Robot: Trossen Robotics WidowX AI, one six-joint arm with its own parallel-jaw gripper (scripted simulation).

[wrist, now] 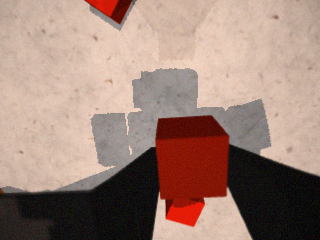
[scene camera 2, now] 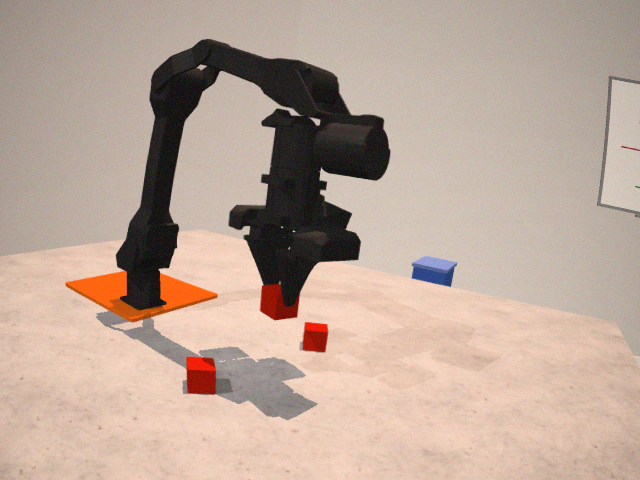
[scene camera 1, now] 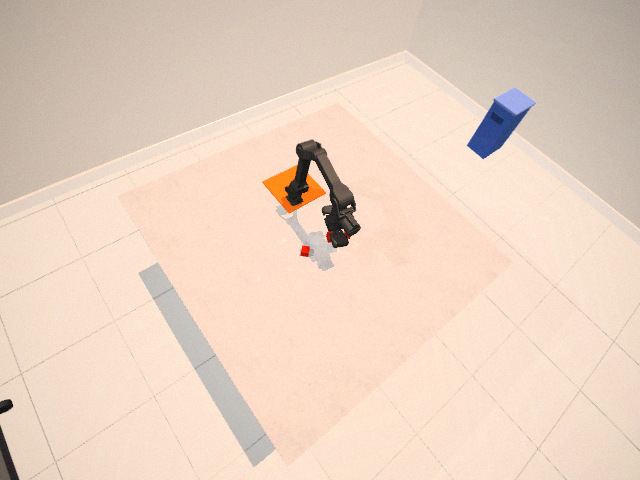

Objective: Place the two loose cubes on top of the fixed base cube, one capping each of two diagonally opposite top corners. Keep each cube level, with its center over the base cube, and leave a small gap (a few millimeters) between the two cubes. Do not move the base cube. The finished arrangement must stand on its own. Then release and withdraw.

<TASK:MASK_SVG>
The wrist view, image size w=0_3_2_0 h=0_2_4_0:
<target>my gripper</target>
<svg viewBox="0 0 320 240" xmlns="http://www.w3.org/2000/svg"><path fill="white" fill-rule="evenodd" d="M156 147L149 148L115 175L91 190L0 193L0 240L152 240L160 190ZM229 144L227 187L239 209L251 239L320 240L320 176L295 169Z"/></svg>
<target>red cube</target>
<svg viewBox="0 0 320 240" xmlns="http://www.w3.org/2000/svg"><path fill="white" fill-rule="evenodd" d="M212 115L158 118L155 144L161 200L227 197L229 135Z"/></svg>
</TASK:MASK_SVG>
